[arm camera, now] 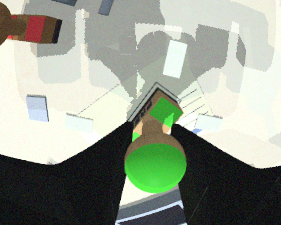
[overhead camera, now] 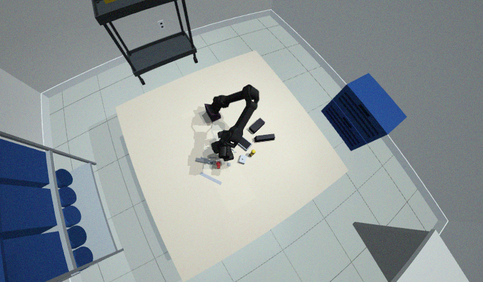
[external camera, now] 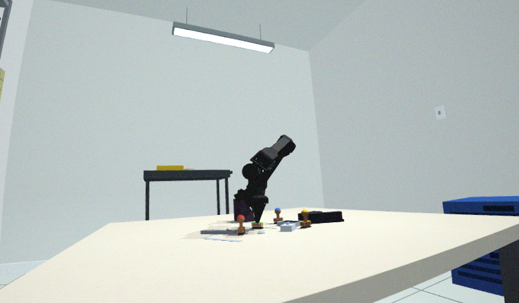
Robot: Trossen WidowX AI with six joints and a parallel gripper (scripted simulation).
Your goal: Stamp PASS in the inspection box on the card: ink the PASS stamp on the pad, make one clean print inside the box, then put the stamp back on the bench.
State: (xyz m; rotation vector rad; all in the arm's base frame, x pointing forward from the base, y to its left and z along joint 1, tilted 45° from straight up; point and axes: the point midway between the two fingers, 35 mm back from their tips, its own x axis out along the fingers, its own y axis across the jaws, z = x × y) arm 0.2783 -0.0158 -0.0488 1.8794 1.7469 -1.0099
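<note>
The white card is 1 cm ahead of my gripper tip, 1 cm to the left of it and 3 cm below it. The rest, counted from my gripper tip: ink pad 2 cm ahead, 13 cm to the left, 2 cm below; then red-knobbed stamp 7 cm ahead, 9 cm to the right; then small grey block 11 cm ahead, 7 cm to the left, 1 cm below.
</note>
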